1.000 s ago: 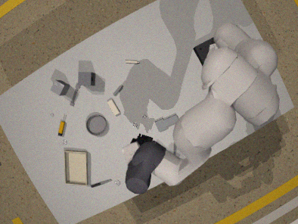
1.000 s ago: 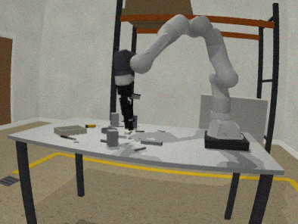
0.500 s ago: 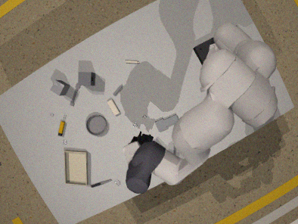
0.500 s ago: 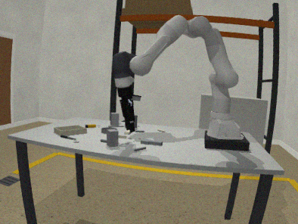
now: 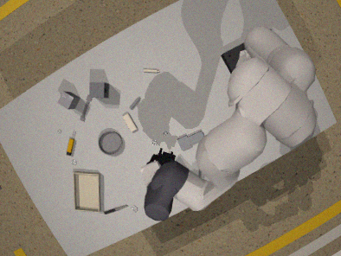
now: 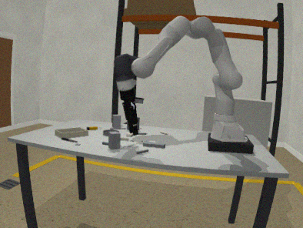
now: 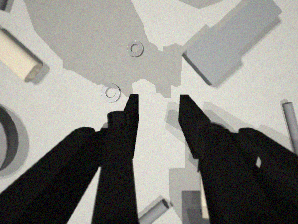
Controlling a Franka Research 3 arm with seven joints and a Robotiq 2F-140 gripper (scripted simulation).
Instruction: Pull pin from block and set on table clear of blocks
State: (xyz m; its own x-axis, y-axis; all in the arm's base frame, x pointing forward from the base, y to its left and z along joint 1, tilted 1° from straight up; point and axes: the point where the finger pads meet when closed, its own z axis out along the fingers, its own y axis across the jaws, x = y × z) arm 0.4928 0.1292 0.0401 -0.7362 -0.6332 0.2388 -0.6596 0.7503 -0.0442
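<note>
Right now my hand is 10 cm to the right of the cream pin, 4 cm above it and 3 cm short of it. From my hand the other things lie so: short grey pin: 11 cm ahead, 8 cm to the left, 8 cm below; grey block: 12 cm to the left, 6 cm ahead, 4 cm below; grey rod: 16 cm to the left, 8 cm below, 8 cm behind.
</note>
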